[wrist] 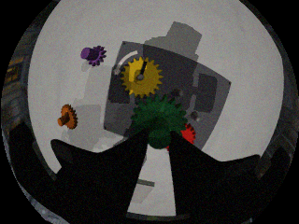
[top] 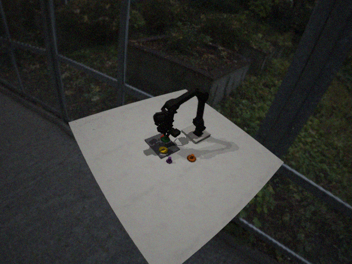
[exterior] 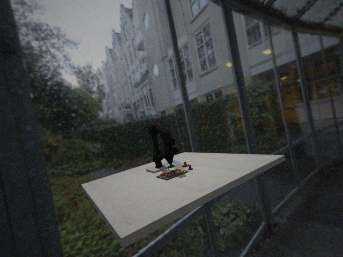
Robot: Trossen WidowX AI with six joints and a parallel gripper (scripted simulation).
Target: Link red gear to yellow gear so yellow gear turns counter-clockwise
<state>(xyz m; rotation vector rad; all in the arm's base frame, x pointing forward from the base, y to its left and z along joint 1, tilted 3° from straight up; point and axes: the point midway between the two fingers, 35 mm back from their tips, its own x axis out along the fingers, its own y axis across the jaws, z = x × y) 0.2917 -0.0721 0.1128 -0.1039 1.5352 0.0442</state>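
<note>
The red gear lies 70 mm below my gripper tip, 50 mm to the right of it and 50 mm behind it. The rest, counted from my gripper tip: green gear (10 mm below); yellow gear (70 mm below, 50 mm ahead, 40 mm to the left); purple gear (130 mm to the left, 80 mm ahead, 70 mm below).
</note>
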